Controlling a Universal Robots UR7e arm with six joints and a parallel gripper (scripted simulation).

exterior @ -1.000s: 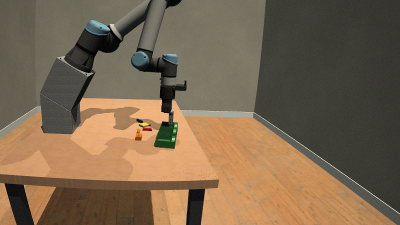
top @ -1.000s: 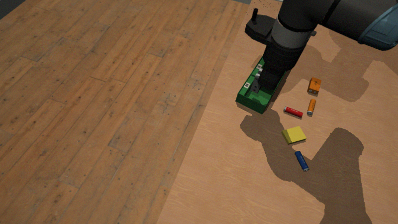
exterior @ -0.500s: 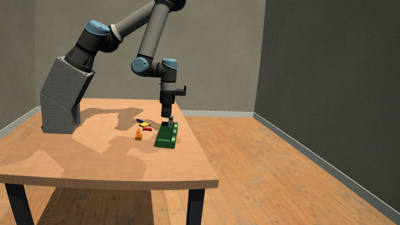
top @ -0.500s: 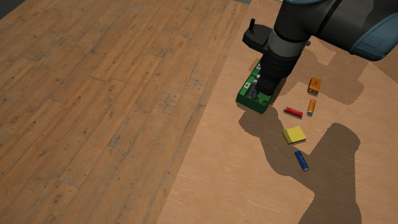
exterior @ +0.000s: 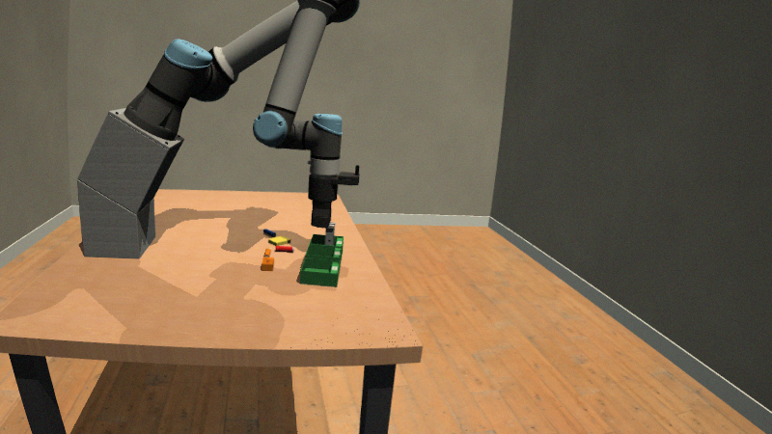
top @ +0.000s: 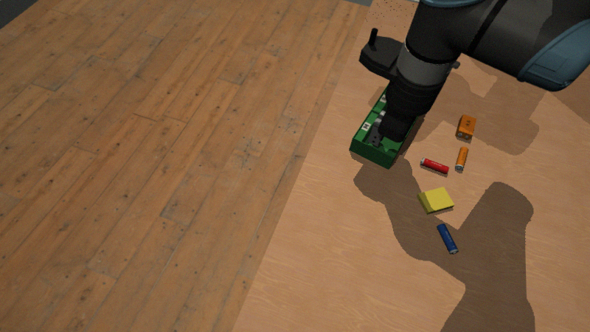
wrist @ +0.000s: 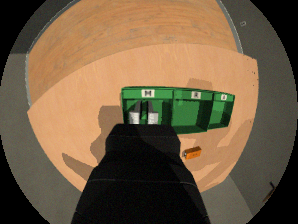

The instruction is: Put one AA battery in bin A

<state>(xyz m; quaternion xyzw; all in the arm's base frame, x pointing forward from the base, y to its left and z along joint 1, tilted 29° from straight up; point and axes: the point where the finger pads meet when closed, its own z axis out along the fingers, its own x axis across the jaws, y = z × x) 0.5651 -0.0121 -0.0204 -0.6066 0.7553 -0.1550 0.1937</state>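
The orange AA battery is 16 cm behind my hand, 3 cm to the right of it and 3 cm below it. The rest, counted from my hand: green three-compartment bin (2 cm behind, 9 cm to the right, 2 cm below); then flat yellow block (13 cm behind, 8 cm to the left, 3 cm below); then red AA battery (12 cm behind, 1 cm to the left, 3 cm below).
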